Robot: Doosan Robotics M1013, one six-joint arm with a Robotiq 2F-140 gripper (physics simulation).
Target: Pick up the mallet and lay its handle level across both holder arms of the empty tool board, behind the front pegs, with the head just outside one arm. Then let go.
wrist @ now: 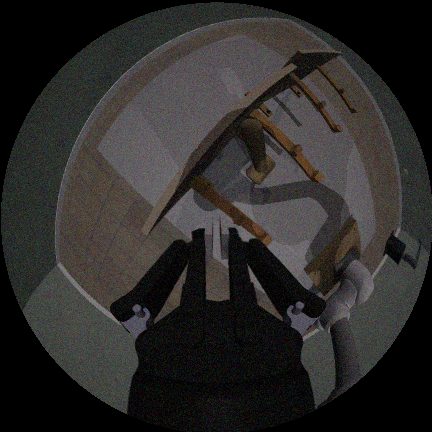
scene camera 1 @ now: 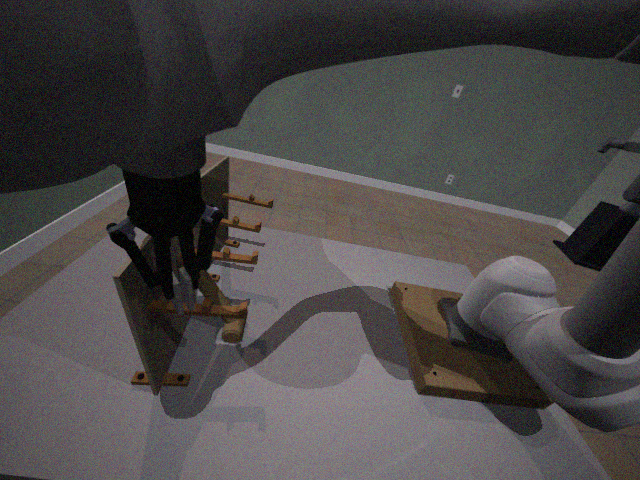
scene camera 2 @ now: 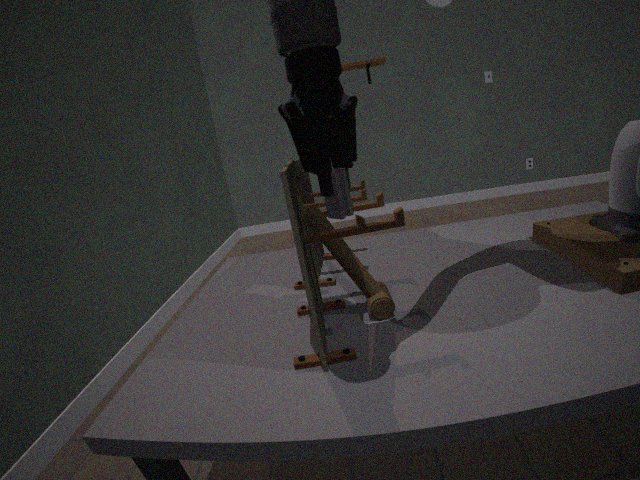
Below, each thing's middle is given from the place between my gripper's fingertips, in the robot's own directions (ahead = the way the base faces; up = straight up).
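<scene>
There's the wooden mallet point(scene camera 2: 381, 305), and my hand is 3 cm short of it, 13 cm above it and 14 cm to the left of it.
</scene>
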